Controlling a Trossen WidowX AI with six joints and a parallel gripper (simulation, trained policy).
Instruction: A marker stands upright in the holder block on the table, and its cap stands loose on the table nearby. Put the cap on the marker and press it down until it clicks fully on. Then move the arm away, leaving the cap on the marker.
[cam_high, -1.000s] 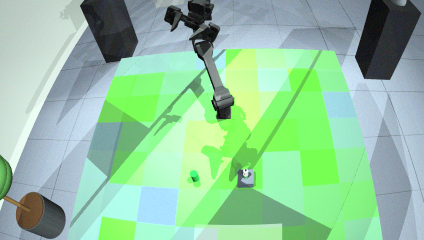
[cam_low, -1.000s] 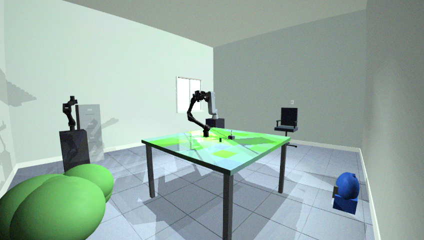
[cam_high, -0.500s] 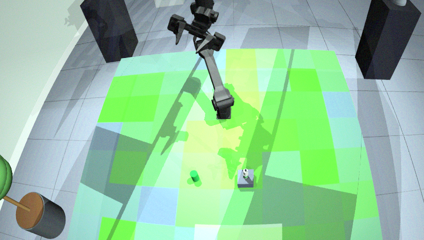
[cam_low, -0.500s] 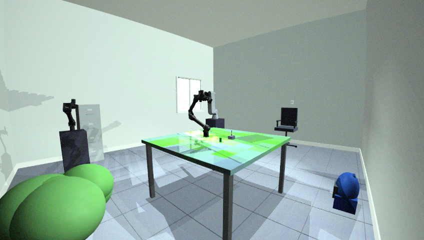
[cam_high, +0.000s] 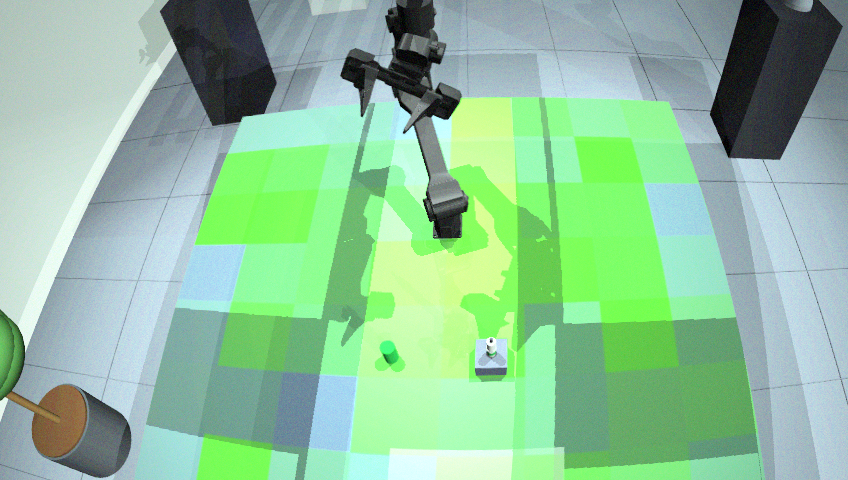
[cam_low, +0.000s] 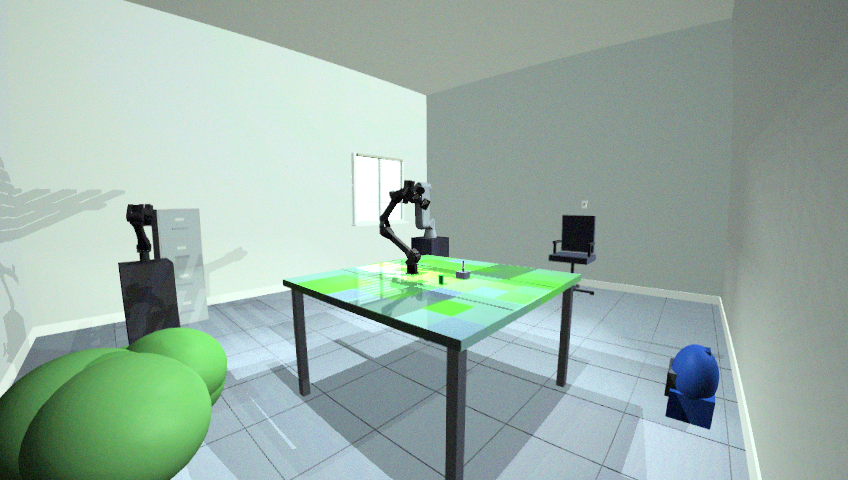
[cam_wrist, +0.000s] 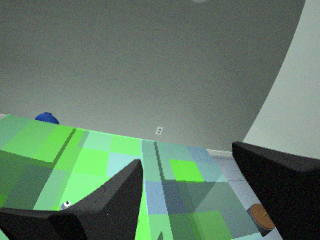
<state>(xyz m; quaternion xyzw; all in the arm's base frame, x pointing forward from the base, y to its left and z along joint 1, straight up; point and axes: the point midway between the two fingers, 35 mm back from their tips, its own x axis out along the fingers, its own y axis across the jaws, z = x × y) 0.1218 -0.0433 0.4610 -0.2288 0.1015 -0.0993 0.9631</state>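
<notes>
My gripper tip is now 16 cm short of the green cap, 5 cm to the left of it and 43 cm above it. The rest, counted from my gripper tip: grey holder block: 17 cm ahead, 15 cm to the left, 44 cm below.
</notes>
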